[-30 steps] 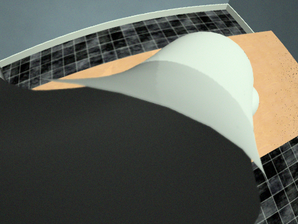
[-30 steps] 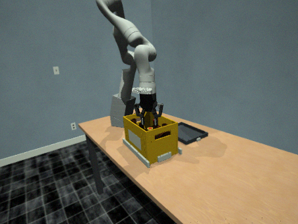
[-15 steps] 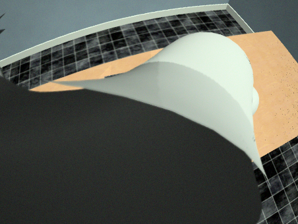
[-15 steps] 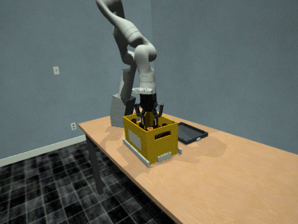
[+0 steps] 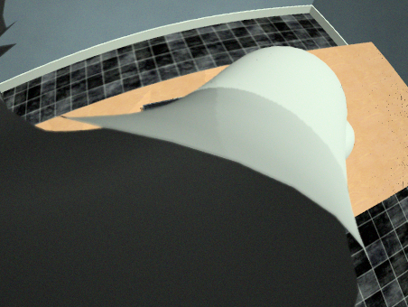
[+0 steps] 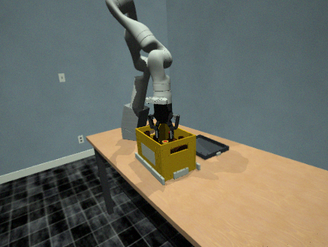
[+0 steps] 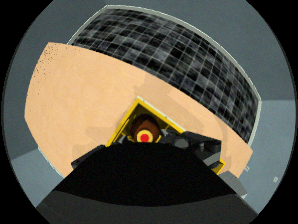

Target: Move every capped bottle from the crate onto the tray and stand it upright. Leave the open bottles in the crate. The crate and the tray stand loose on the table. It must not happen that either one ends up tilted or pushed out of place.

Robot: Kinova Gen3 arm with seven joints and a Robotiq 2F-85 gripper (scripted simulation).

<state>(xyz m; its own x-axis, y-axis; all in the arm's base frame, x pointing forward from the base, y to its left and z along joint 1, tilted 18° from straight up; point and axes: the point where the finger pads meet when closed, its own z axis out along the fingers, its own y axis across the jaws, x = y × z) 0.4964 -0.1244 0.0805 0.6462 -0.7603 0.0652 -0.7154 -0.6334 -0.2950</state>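
Now: the yellow crate 110 mm below my hand, 90 mm behind it and 50 mm to the left of it. From my hand the other things lie so: dark tray 330 mm to the left, 180 mm below, 100 mm behind.
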